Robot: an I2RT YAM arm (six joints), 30 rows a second.
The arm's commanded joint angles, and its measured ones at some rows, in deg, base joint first. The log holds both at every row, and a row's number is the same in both.
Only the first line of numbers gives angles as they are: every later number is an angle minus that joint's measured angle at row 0.
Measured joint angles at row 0:
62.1, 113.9, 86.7, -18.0, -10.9, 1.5
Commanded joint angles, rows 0 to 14:
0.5, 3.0, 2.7, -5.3, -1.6, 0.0
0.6, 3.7, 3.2, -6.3, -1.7, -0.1
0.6, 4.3, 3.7, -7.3, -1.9, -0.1
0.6, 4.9, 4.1, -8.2, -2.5, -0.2
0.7, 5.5, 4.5, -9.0, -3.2, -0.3
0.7, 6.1, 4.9, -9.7, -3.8, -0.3
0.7, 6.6, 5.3, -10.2, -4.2, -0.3
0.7, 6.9, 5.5, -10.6, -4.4, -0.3
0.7, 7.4, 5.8, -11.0, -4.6, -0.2
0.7, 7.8, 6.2, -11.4, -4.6, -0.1
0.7, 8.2, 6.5, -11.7, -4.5, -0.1
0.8, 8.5, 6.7, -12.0, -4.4, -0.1
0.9, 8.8, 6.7, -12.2, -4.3, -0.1
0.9, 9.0, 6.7, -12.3, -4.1, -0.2
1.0, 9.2, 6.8, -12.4, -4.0, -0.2
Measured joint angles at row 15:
0.6, 8.1, 4.7, -9.8, -3.4, 0.0
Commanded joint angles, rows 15 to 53:
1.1, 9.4, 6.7, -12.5, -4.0, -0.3
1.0, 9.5, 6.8, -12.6, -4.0, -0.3
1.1, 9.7, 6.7, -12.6, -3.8, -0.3
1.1, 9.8, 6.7, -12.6, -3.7, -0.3
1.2, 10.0, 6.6, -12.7, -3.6, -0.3
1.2, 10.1, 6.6, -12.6, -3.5, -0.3
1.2, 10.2, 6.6, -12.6, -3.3, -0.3
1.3, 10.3, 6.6, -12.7, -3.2, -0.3
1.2, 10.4, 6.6, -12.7, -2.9, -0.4
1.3, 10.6, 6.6, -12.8, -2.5, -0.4
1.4, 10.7, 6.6, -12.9, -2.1, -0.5
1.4, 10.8, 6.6, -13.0, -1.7, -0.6
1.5, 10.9, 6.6, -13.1, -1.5, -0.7
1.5, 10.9, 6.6, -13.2, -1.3, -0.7
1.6, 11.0, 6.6, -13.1, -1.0, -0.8
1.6, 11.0, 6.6, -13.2, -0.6, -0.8
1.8, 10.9, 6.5, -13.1, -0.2, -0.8
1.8, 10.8, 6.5, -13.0, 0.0, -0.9
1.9, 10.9, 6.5, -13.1, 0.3, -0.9
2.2, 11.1, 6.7, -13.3, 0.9, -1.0
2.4, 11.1, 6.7, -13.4, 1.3, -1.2
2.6, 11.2, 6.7, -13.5, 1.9, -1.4
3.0, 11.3, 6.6, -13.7, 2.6, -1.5
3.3, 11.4, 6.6, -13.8, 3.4, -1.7
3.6, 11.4, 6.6, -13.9, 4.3, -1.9
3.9, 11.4, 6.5, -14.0, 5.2, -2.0
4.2, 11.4, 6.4, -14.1, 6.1, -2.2
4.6, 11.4, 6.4, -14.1, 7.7, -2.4
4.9, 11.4, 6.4, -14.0, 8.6, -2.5
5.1, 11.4, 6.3, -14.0, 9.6, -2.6
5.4, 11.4, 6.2, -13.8, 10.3, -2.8
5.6, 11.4, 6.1, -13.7, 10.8, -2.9
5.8, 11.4, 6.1, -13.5, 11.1, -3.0
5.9, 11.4, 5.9, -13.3, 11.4, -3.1
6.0, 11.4, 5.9, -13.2, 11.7, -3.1
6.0, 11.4, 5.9, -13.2, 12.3, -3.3
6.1, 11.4, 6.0, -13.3, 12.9, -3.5
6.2, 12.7, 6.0, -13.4, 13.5, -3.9
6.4, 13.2, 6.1, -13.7, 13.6, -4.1
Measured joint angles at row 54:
5.6, 10.6, 5.6, -11.9, 10.7, -2.3
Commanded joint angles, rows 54 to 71:
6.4, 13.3, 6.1, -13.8, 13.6, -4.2
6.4, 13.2, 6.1, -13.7, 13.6, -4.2
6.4, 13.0, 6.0, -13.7, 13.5, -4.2
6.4, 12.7, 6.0, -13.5, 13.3, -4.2
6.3, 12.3, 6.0, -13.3, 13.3, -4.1
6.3, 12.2, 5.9, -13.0, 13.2, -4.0
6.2, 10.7, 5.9, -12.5, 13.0, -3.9
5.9, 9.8, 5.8, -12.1, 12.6, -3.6
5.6, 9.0, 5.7, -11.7, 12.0, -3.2
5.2, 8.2, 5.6, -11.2, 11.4, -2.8
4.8, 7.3, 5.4, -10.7, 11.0, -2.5
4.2, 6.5, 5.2, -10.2, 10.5, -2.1
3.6, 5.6, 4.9, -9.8, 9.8, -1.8
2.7, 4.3, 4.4, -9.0, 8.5, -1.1
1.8, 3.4, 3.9, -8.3, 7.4, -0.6
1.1, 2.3, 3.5, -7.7, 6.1, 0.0
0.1, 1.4, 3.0, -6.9, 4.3, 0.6
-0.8, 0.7, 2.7, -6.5, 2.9, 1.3
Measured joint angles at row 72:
1.8, 6.3, 3.1, -10.2, 7.4, -1.5
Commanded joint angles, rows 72 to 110:
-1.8, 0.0, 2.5, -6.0, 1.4, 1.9
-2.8, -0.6, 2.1, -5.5, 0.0, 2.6
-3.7, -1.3, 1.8, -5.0, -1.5, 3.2
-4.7, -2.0, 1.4, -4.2, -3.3, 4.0
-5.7, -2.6, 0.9, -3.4, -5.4, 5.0
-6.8, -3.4, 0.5, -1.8, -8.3, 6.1
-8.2, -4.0, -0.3, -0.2, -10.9, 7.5
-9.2, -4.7, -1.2, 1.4, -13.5, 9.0
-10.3, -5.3, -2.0, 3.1, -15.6, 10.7
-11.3, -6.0, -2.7, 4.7, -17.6, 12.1
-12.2, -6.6, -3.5, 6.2, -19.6, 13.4
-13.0, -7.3, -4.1, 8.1, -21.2, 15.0
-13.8, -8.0, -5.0, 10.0, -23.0, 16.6
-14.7, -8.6, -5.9, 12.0, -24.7, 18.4
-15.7, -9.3, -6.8, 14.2, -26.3, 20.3
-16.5, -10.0, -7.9, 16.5, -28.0, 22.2
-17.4, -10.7, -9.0, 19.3, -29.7, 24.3
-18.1, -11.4, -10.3, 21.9, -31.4, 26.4
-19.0, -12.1, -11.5, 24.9, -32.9, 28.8
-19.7, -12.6, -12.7, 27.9, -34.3, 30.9
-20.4, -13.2, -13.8, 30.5, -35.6, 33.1
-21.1, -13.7, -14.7, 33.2, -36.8, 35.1
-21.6, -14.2, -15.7, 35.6, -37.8, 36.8
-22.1, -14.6, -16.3, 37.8, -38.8, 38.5
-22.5, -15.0, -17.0, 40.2, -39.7, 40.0
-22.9, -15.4, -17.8, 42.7, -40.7, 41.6
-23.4, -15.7, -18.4, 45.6, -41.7, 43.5
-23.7, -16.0, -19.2, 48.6, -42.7, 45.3
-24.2, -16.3, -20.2, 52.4, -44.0, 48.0
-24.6, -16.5, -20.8, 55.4, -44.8, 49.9
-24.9, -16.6, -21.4, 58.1, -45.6, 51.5
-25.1, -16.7, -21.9, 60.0, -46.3, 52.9
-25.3, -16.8, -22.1, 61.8, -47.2, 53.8
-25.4, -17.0, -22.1, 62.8, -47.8, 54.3
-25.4, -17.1, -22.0, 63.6, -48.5, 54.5
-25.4, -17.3, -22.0, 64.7, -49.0, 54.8
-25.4, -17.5, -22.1, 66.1, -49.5, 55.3
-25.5, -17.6, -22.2, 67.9, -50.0, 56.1
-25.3, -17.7, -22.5, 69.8, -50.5, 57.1
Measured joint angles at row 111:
-25.4, -14.5, -22.3, 57.8, -46.2, 52.6
